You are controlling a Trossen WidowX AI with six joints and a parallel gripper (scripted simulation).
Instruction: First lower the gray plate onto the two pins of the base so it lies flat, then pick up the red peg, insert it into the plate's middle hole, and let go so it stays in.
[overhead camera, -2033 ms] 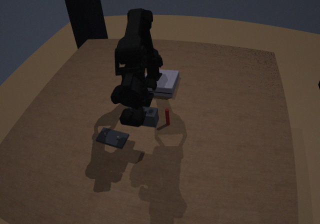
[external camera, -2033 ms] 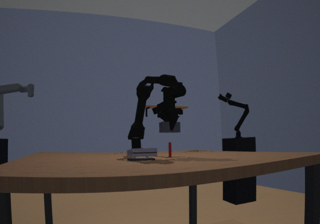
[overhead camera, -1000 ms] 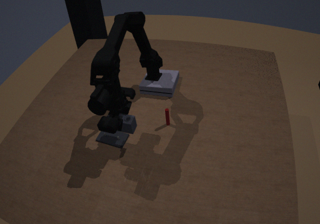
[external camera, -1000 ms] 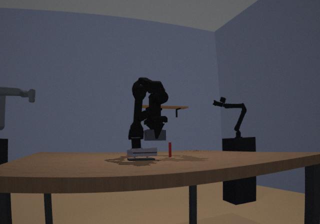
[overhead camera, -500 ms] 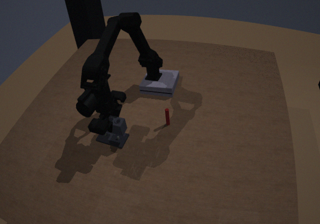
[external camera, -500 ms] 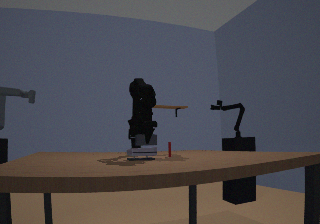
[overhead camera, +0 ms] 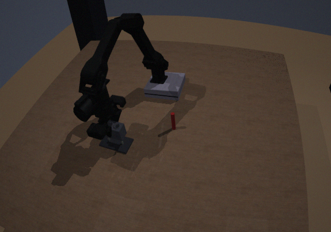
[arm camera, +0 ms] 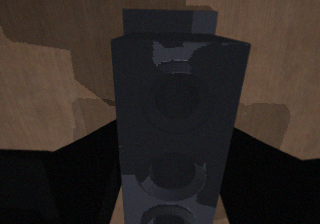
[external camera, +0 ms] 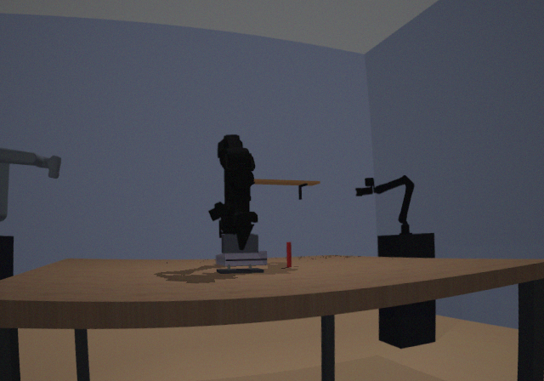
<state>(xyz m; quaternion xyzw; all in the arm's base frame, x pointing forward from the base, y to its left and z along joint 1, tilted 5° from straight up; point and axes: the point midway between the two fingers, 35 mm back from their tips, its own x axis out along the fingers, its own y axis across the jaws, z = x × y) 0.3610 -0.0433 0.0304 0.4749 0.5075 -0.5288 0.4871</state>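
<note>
My gripper tip is 5 cm above the dark base. From my gripper tip the other things lie so: red peg 13 cm behind, 19 cm to the left, 2 cm below; gray plate 3 cm above.
</note>
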